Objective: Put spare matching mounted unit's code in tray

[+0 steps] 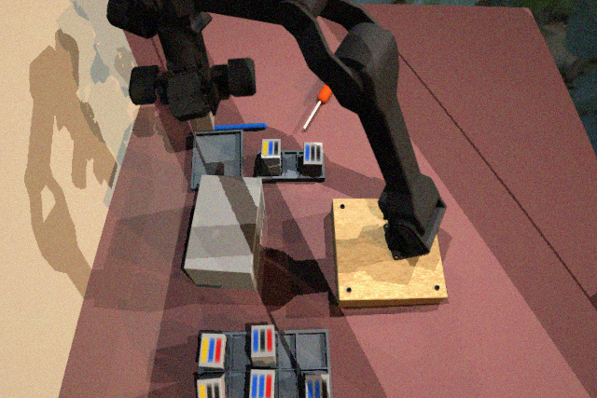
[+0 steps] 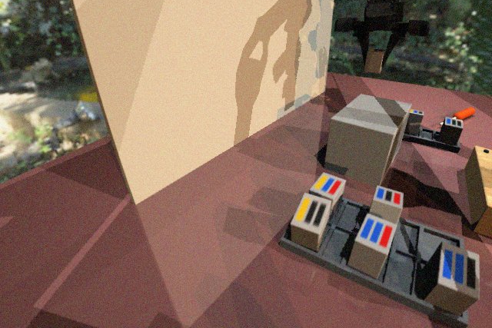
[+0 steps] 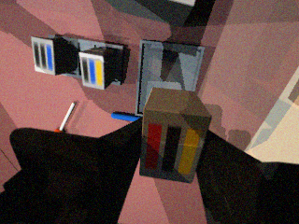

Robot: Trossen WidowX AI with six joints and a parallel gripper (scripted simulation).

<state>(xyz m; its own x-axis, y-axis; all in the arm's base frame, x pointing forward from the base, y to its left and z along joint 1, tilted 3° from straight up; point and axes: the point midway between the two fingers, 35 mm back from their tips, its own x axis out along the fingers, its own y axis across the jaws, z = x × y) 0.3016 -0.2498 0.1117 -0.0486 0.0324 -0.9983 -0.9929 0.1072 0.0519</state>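
My gripper tip is 140 mm above the grey tray. From my gripper tip the other things lie so: blue pen 40 mm behind, 70 mm to the right, 140 mm below; grey holder 140 mm behind, 50 mm to the left, 130 mm below; mounted unit 10 mm behind, 190 mm to the left, 90 mm below.
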